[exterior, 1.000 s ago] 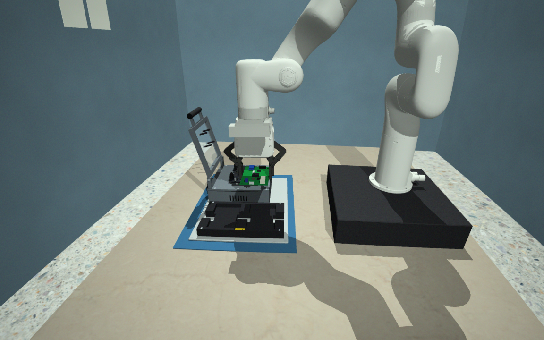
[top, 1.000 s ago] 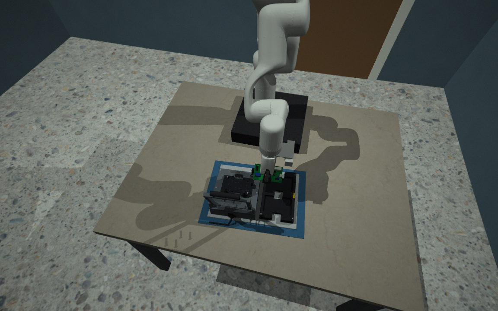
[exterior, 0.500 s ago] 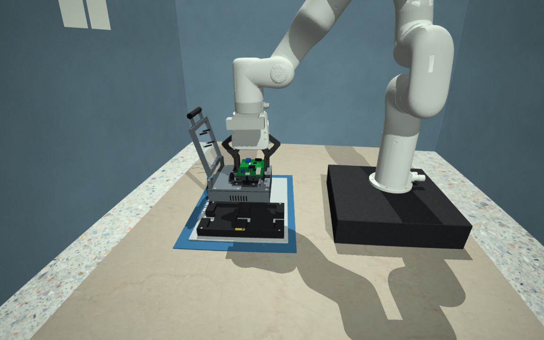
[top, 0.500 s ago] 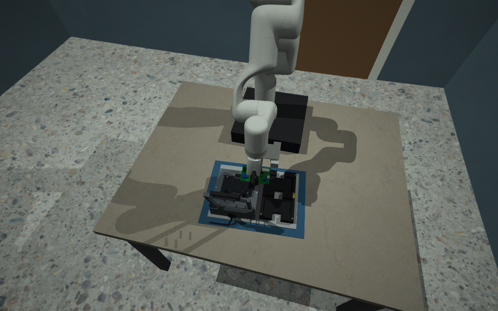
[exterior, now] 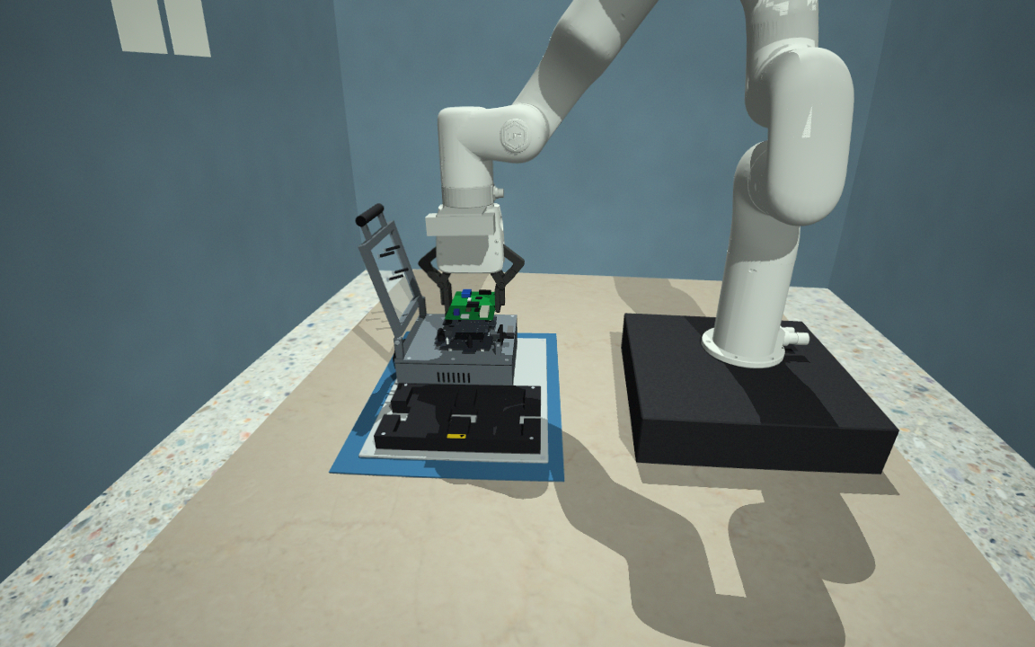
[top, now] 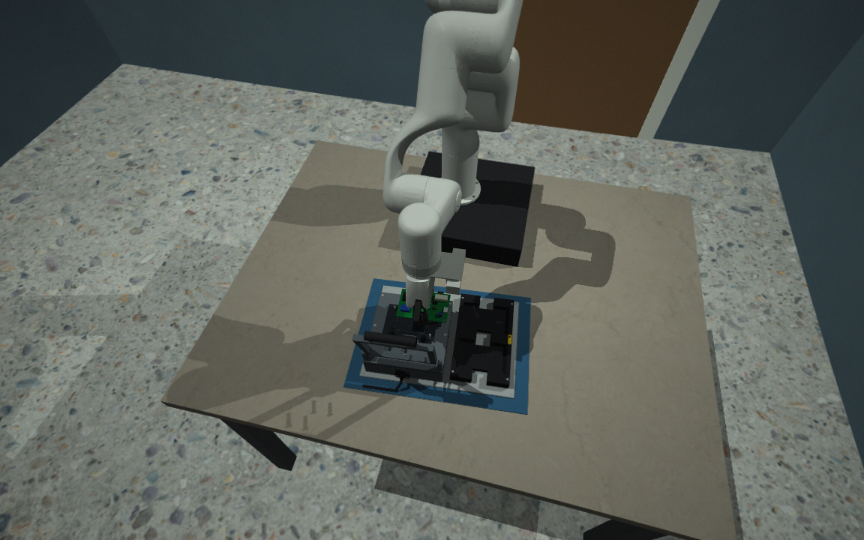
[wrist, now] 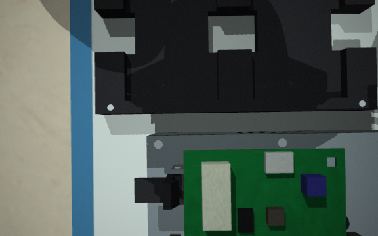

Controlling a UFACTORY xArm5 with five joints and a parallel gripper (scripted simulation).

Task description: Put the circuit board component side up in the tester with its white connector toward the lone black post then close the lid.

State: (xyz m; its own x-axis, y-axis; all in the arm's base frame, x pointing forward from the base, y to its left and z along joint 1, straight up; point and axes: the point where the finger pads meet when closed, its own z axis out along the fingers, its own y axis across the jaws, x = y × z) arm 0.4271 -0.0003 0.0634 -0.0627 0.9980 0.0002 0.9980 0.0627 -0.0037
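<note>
My gripper is now 4 cm short of the grey tester, 2 cm above it and 1 cm to the right of it. The rest, counted from my hand: framed lid: 14 cm ahead, 5 cm above, 2 cm to the right; then green circuit board: right at my hand; then black nest: 6 cm below, 2 cm to the right, 2 cm ahead.
</note>
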